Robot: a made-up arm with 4 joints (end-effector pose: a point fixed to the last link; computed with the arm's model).
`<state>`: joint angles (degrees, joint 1 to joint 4).
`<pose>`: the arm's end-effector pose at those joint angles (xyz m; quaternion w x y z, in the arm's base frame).
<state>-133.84 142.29 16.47 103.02</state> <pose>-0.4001 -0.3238 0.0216 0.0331 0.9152 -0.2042 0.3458</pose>
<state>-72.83 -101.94 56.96 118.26</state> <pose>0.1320 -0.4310 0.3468 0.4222 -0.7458 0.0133 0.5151</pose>
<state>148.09 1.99 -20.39 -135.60</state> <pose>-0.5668 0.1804 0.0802 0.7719 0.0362 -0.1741 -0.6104</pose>
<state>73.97 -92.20 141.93 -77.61</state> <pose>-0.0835 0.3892 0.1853 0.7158 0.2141 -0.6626 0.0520</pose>
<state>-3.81 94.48 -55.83 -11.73</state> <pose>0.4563 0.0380 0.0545 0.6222 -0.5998 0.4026 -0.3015</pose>
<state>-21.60 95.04 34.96 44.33</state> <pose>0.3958 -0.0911 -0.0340 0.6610 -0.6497 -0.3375 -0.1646</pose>
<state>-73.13 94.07 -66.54 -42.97</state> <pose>0.1805 -0.4360 0.1058 0.4458 -0.0065 0.7170 -0.5359</pose>
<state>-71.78 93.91 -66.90 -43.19</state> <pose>0.1904 -0.4319 0.1060 0.4524 -0.0105 0.7164 -0.5310</pose>
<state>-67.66 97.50 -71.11 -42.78</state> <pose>0.2156 -0.4206 0.1096 0.4296 -0.0340 0.7211 -0.5425</pose>
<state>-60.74 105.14 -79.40 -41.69</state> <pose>0.2549 -0.3991 0.1188 0.3773 -0.0801 0.7195 -0.5776</pose>
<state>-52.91 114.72 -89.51 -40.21</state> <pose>0.2970 -0.3695 0.1333 0.3151 -0.1354 0.6953 -0.6316</pose>
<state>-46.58 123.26 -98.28 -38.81</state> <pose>0.3293 -0.3410 0.1489 0.2651 -0.1794 0.6545 -0.6850</pose>
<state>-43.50 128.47 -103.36 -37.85</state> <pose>0.3441 -0.3257 0.1591 0.2344 -0.2012 0.6226 -0.7190</pose>
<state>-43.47 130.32 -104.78 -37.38</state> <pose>0.3435 -0.3262 0.1624 0.2178 -0.2058 0.6125 -0.7315</pose>
